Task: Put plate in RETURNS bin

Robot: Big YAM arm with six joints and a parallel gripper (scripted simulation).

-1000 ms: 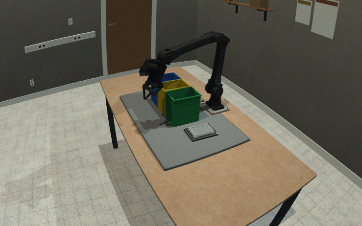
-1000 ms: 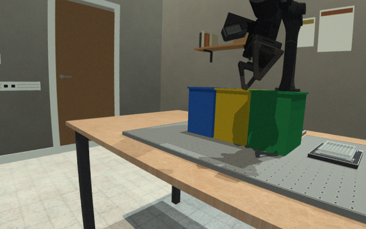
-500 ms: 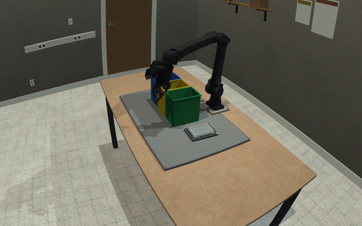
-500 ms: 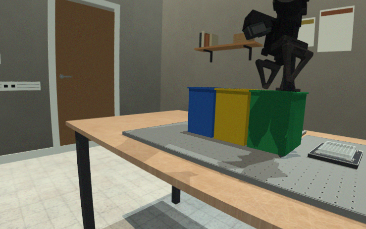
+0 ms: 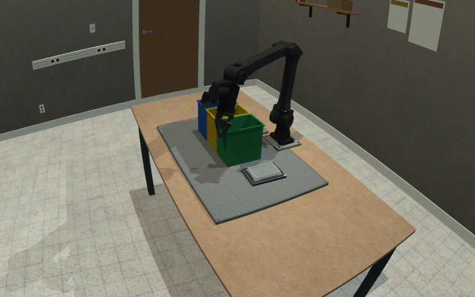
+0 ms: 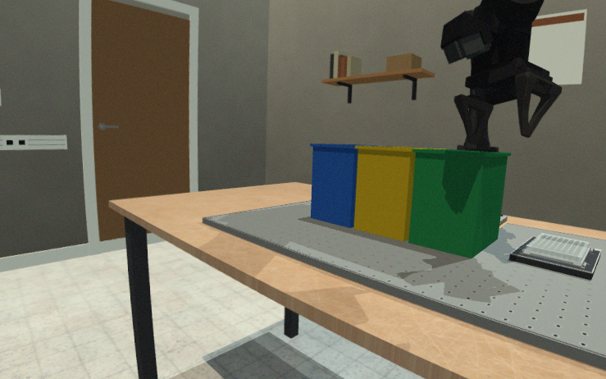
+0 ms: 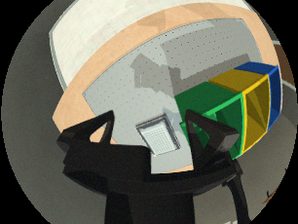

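The 96-well plate lies 19 cm below my hand, 16 cm behind it and 9 cm to the left of it. Also, from my hand: plate nest: 20 cm below, 16 cm behind, 9 cm to the left; then green bin: 13 cm behind, 12 cm below, 9 cm to the right; then yellow bin: 22 cm to the right, 14 cm behind, 12 cm below.
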